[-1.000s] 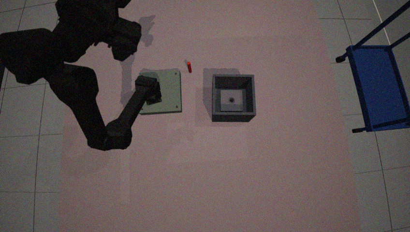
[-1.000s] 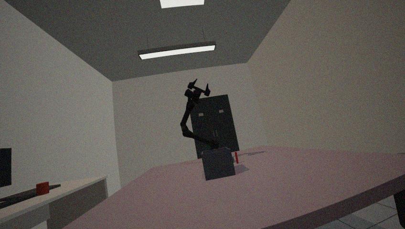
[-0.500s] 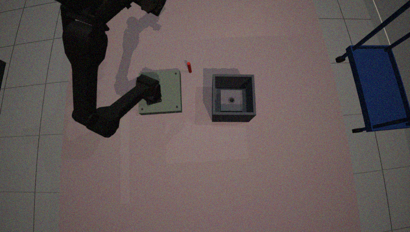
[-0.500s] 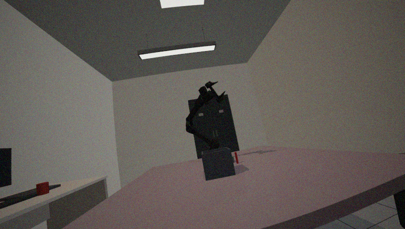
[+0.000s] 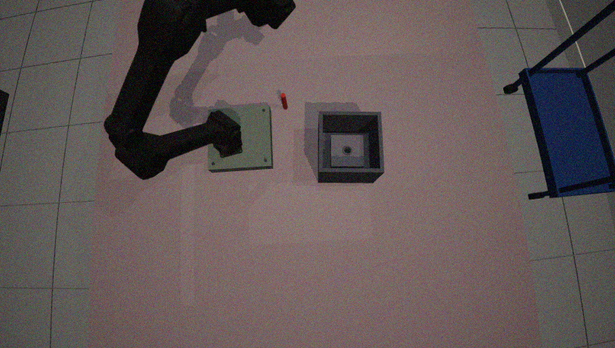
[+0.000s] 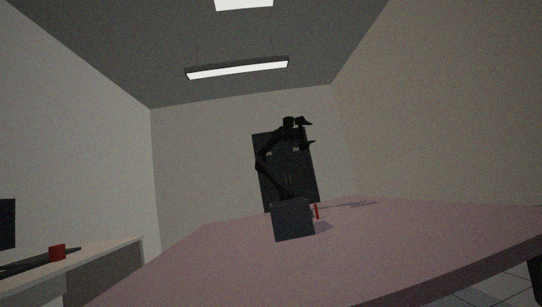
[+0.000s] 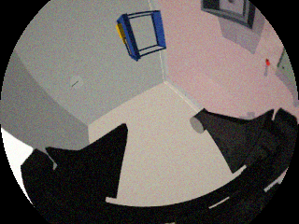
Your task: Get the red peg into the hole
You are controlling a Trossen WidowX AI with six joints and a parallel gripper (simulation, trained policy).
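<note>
The red peg is 8 cm behind my gripper tip, 3 cm to the right of it and 41 cm below it. From my gripper tip the other things lie so: plate (5 cm ahead, 23 cm to the right, 40 cm below).
</note>
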